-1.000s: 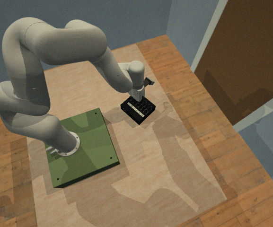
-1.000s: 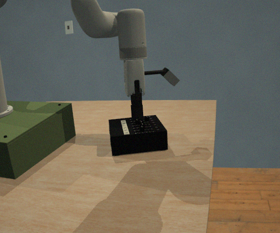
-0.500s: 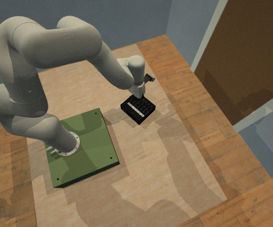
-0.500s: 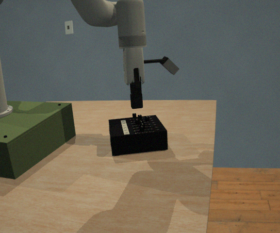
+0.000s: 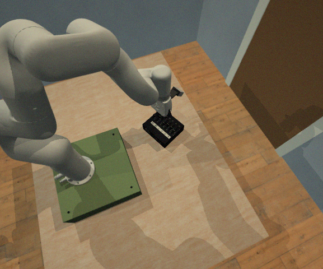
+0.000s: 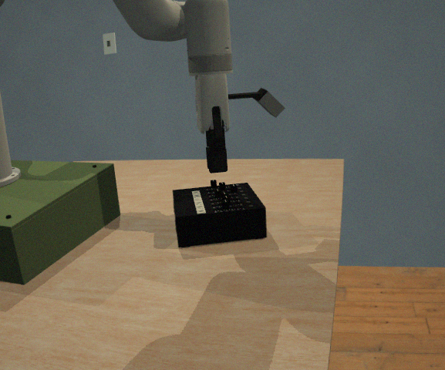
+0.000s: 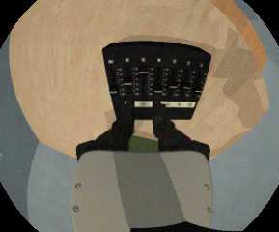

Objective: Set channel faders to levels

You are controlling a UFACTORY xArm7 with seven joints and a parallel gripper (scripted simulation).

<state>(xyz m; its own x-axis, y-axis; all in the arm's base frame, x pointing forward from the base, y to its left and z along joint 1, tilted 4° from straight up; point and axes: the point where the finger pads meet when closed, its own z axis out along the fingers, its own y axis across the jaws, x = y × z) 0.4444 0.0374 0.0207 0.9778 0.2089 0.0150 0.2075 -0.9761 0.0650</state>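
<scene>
The fader cap is 2 cm to the right of my hand and 5 cm below it. Also, from my hand: master fader (1 cm behind, 4 cm to the left, 5 cm below).
</scene>
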